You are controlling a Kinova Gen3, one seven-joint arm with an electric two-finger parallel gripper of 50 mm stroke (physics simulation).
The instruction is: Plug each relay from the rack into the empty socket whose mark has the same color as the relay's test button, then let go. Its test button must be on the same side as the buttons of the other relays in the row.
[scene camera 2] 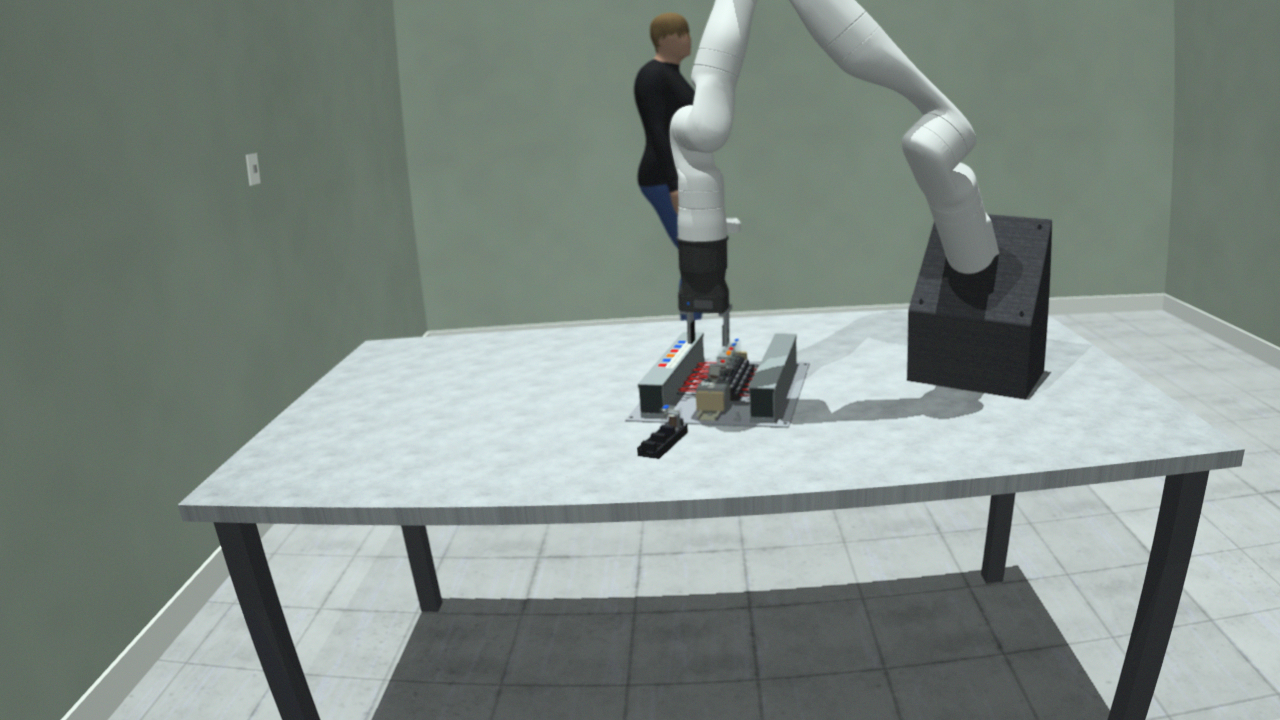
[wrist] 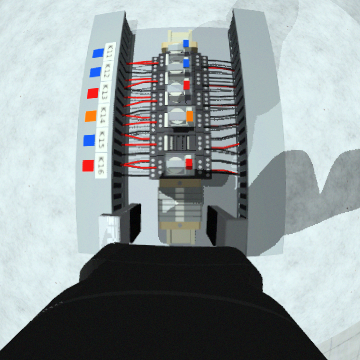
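My gripper is open and empty, above the terminal blocks at the near end of the row in the wrist view. In that view a relay with a red button sits in the K16 socket. The K15 socket, with a blue mark, is empty. Relays with orange, red, blue and blue buttons sit at K14 to K11. All buttons are on the right. In the scene view, the black rack holds a relay with a blue button at its far end.
A grey wire duct with labels runs left of the row, and another duct runs right of it. Red and black wires lie between them. Terminal blocks lie under the gripper. A person stands behind the table.
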